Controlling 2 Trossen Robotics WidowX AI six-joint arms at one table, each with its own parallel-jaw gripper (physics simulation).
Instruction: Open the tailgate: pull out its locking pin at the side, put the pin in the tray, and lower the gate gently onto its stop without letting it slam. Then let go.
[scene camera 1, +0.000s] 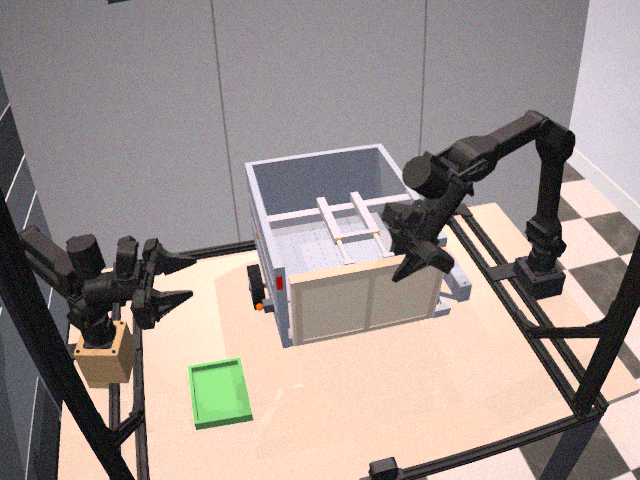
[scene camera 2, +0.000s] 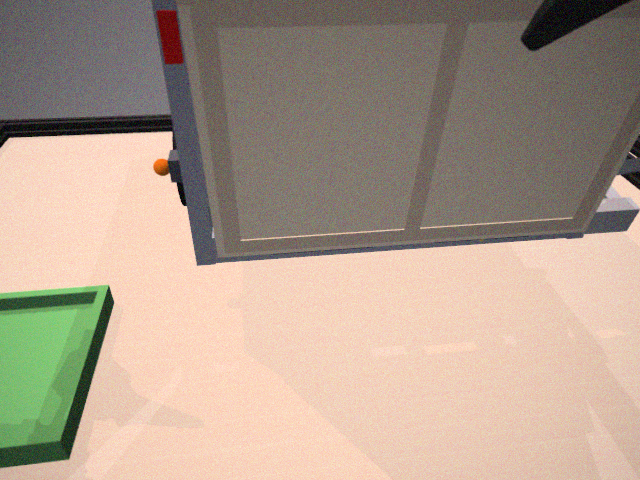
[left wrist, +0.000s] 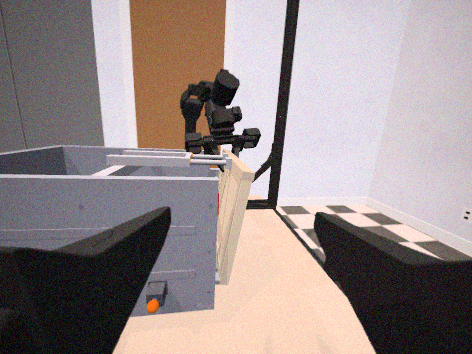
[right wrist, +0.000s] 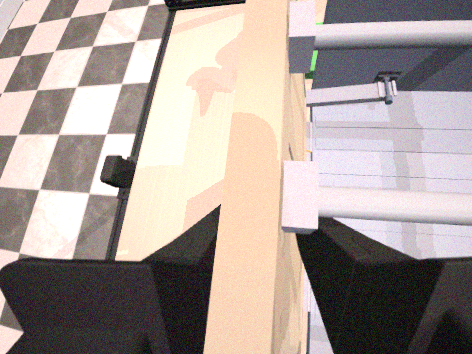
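Where they show: left gripper, fingertip midpoint: (scene camera 1: 194, 276) (left wrist: 243, 216); right gripper, fingertip midpoint: (scene camera 1: 389, 276) (scene camera 2: 509, 42); left arm's base, link origin: (scene camera 1: 100, 337); right arm's base, link origin: (scene camera 1: 540, 266).
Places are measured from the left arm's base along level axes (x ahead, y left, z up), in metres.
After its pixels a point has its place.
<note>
The beige tailgate (scene camera 1: 330, 310) @[x 0.478, y -0.024, z 0.080 m] (scene camera 2: 330, 129) @[x 0.487, y -0.023, z 0.090 m] (left wrist: 238, 210) @[x 0.408, y -0.033, z 0.119 m] (right wrist: 257, 150) @[x 0.573, y -0.010, z 0.178 m] stands nearly upright at the end of the grey trailer (scene camera 1: 310, 155) @[x 0.457, y 0.399, z 0.171 m] (left wrist: 115, 200) @[x 0.357, y 0.119, z 0.144 m], its top leaning slightly outward. The locking pin's orange knob (scene camera 1: 259, 306) @[x 0.338, y 0.067, z 0.014 m] (scene camera 2: 161, 166) @[x 0.340, y 0.065, z 0.012 m] (left wrist: 152, 306) @[x 0.333, y 0.069, z 0.013 m] sits at a small dark block low on the trailer's side; its shaft is hidden. My right gripper (scene camera 1: 398, 264) @[x 0.587, y -0.007, z 0.140 m] (right wrist: 261, 211) @[x 0.587, y -0.007, z 0.140 m] is shut on the tailgate's top edge, one finger on each side. My left gripper (scene camera 1: 194, 277) @[x 0.246, y -0.035, z 0.187 m] (left wrist: 243, 216) @[x 0.246, y -0.035, z 0.187 m] is open and empty, left of the trailer and above the knob's level. The green tray (scene camera 1: 222, 422) @[x 0.259, y -0.145, z -0.097 m] (scene camera 2: 90, 372) @[x 0.305, y -0.065, z -0.103 m] holds nothing visible.
A white frame (scene camera 1: 328, 219) @[x 0.485, y 0.126, z 0.179 m] (left wrist: 150, 160) @[x 0.479, y 0.131, z 0.173 m] with two rods (right wrist: 390, 202) @[x 0.580, y 0.033, z 0.176 m] reaches from the trailer to the tailgate's top. A black wheel (scene camera 1: 255, 285) @[x 0.322, y 0.170, z -0.020 m] is beside the knob. The left arm's wooden base block (scene camera 1: 105, 369) @[x 0.010, y -0.050, z -0.044 m] stands at the left. Black rails (scene camera 1: 491, 441) @[x 0.779, y -0.234, z -0.115 m] edge the table.
</note>
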